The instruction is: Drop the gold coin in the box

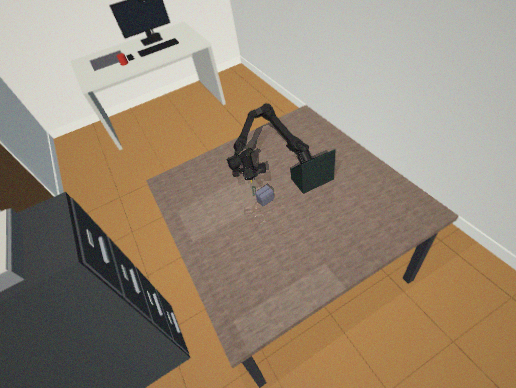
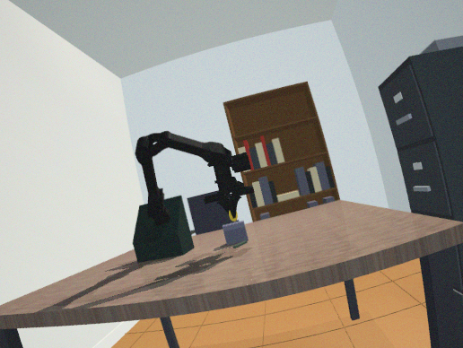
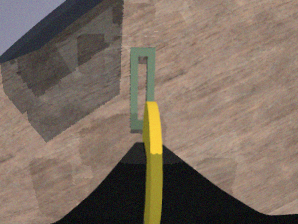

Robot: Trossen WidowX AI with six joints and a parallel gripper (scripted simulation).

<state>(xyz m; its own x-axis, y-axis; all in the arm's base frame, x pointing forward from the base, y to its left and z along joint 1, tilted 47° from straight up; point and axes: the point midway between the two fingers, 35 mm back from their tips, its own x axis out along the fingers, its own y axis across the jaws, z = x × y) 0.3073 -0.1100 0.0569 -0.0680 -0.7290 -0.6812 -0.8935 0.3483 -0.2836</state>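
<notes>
Now: the gold coin 10 mm above my gripper tip.
</notes>
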